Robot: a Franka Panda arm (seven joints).
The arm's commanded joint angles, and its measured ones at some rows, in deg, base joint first. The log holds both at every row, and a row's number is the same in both.
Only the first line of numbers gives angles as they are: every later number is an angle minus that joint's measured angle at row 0.
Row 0, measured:
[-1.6 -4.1 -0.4 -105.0 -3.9 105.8 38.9]
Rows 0 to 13, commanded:
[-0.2 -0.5 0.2 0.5 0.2 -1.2 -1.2]
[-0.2 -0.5 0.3 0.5 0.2 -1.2 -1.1]
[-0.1 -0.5 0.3 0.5 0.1 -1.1 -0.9]
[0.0 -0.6 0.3 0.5 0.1 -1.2 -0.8]
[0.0 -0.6 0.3 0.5 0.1 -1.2 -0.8]
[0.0 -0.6 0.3 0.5 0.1 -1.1 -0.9]
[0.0 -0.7 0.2 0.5 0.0 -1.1 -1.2]
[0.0 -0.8 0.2 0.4 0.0 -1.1 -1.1]
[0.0 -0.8 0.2 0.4 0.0 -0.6 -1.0]
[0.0 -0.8 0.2 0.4 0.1 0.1 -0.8]
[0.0 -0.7 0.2 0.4 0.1 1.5 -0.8]
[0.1 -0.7 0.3 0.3 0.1 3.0 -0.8]
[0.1 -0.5 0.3 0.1 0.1 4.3 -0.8]
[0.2 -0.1 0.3 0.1 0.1 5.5 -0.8]
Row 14, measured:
[0.1 -0.4 0.0 0.1 0.0 2.4 0.0]
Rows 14 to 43, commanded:
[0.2 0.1 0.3 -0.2 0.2 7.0 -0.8]
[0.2 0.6 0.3 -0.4 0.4 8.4 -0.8]
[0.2 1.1 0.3 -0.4 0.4 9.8 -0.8]
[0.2 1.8 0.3 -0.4 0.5 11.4 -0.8]
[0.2 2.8 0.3 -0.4 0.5 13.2 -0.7]
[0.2 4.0 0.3 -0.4 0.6 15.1 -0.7]
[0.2 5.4 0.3 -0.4 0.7 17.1 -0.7]
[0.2 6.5 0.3 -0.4 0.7 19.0 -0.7]
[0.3 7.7 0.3 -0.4 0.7 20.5 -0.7]
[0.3 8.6 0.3 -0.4 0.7 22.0 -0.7]
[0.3 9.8 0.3 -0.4 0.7 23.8 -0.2]
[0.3 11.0 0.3 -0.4 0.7 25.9 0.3]
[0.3 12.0 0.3 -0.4 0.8 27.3 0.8]
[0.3 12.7 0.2 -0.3 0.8 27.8 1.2]
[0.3 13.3 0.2 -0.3 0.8 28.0 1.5]
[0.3 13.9 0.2 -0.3 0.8 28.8 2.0]
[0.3 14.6 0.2 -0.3 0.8 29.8 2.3]
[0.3 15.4 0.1 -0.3 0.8 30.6 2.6]
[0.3 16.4 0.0 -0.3 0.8 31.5 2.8]
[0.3 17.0 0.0 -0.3 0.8 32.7 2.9]
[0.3 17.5 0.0 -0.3 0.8 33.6 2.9]
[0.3 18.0 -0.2 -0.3 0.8 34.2 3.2]
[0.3 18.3 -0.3 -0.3 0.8 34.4 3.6]
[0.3 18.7 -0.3 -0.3 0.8 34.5 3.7]
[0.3 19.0 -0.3 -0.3 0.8 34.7 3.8]
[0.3 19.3 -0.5 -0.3 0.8 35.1 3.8]
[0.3 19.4 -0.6 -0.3 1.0 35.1 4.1]
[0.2 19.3 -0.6 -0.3 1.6 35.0 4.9]
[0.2 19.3 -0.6 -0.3 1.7 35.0 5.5]
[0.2 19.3 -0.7 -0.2 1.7 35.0 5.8]
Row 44, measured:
[0.2 18.8 -0.6 -0.7 0.7 34.1 4.1]
